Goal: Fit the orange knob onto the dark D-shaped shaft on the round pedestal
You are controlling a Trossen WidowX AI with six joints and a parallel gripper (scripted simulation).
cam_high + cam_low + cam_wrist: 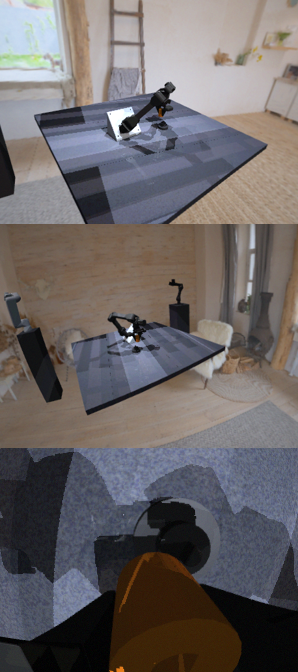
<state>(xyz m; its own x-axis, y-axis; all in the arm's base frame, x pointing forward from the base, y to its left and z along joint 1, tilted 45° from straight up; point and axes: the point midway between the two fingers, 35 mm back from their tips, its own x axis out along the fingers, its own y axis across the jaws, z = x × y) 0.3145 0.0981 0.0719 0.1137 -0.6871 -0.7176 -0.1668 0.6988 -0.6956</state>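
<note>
The dark round pedestal lies 70 mm below my gripper tip, 30 mm to the right of it and 10 mm ahead of it. Round my gripper tip: orange knob 20 mm above.
</note>
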